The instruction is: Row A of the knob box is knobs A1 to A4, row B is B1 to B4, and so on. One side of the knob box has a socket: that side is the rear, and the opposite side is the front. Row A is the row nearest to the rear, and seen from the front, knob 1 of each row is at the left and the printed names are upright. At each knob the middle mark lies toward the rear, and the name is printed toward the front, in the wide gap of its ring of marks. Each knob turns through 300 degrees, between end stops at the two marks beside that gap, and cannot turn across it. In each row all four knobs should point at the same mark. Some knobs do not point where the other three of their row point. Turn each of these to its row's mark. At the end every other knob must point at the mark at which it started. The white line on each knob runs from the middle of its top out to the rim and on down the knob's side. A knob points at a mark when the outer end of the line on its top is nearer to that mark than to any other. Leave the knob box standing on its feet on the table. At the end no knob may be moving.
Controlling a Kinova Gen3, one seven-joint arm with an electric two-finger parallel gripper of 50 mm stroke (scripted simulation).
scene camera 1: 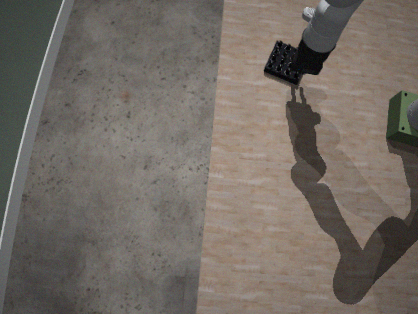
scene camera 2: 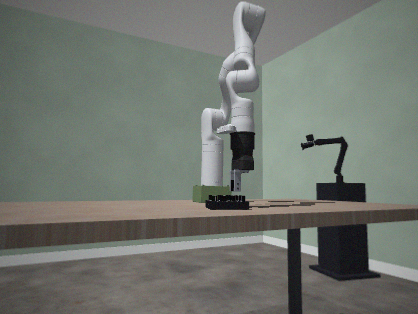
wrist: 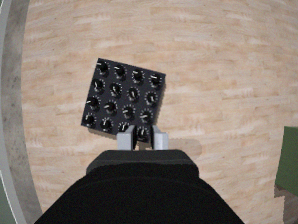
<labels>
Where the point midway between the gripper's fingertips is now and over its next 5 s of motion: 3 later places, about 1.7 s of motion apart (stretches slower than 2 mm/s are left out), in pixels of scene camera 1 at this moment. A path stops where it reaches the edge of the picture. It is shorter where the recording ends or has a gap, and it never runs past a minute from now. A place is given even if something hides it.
My gripper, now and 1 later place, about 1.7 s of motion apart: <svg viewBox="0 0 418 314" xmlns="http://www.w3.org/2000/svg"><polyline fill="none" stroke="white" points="299,70 312,46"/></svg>
</labels>
